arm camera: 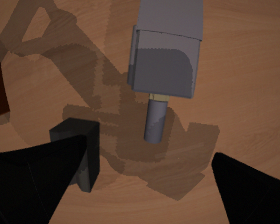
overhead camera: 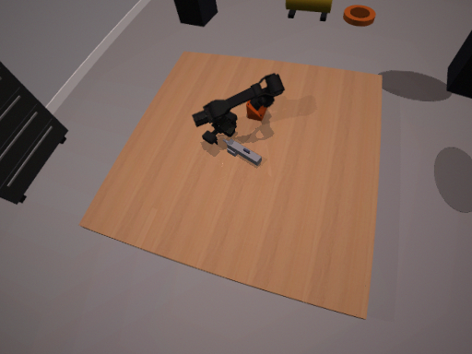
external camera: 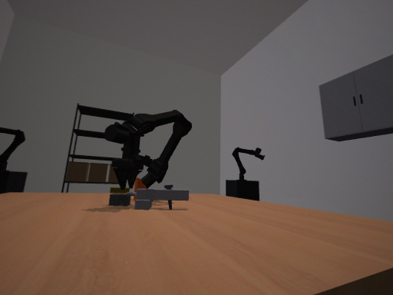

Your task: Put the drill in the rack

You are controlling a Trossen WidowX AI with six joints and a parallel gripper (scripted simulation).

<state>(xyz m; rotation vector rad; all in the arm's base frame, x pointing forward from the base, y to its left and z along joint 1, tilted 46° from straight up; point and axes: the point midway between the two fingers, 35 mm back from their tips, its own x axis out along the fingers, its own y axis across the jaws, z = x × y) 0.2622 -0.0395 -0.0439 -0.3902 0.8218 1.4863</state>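
My gripper tip is now 6 cm to the right of the olive drill, 2 cm above it and 1 cm short of it. Also, from my gripper tip: grey fixture block 12 cm to the left, 3 cm ahead, 2 cm below; dark grey rack 8 cm behind, 5 cm below, 3 cm to the right; dark key 15 cm to the left, 3 cm ahead, 1 cm below.
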